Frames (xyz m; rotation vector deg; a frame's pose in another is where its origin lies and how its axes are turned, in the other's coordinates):
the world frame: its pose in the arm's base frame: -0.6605 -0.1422 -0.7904 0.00 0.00 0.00
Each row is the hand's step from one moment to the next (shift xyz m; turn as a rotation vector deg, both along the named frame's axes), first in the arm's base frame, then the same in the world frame.
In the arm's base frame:
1: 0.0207 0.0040 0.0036 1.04 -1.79 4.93
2: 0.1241 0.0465 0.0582 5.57 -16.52 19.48
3: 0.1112 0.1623 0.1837 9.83 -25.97 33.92
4: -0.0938 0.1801 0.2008 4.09 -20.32 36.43
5: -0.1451 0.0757 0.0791 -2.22 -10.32 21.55
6: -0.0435 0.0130 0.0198 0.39 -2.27 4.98
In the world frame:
1: 0.0207 0.0040 0.0036 1.04 -1.79 4.93
2: 0.1241 0.0465 0.0582 5.57 -16.52 19.48
3: 0.1112 0.1623 0.1837 9.83 -25.97 33.92
4: -0.0938 0.1801 0.2008 4.09 -20.32 36.43
5: -0.1451 0.0757 0.0791 -2.22 -10.32 21.55
6: -0.0435 0.0130 0.0198 0.39 -2.27 4.98

